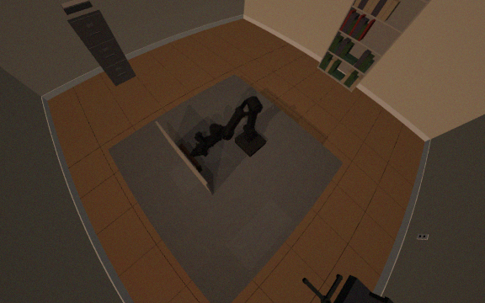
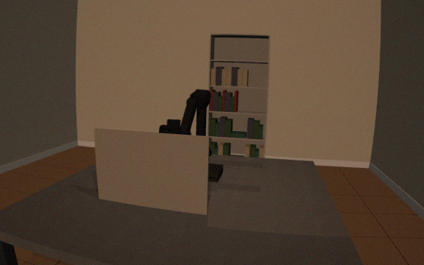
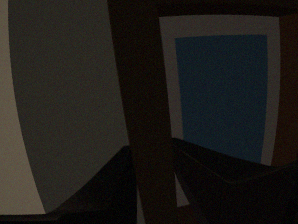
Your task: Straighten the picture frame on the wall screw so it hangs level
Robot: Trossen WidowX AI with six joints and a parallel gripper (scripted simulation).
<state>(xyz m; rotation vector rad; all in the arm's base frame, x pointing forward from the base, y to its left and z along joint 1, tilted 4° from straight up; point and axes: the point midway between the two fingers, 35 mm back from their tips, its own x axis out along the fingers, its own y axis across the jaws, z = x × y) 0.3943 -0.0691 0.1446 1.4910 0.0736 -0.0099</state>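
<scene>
Right now the picture frame is 1 cm ahead of my gripper tip, 1 cm to the right of it and 5 cm below it. From my gripper tip the other things lie so: wall panel: 3 cm ahead, 3 cm to the right, 6 cm below.
</scene>
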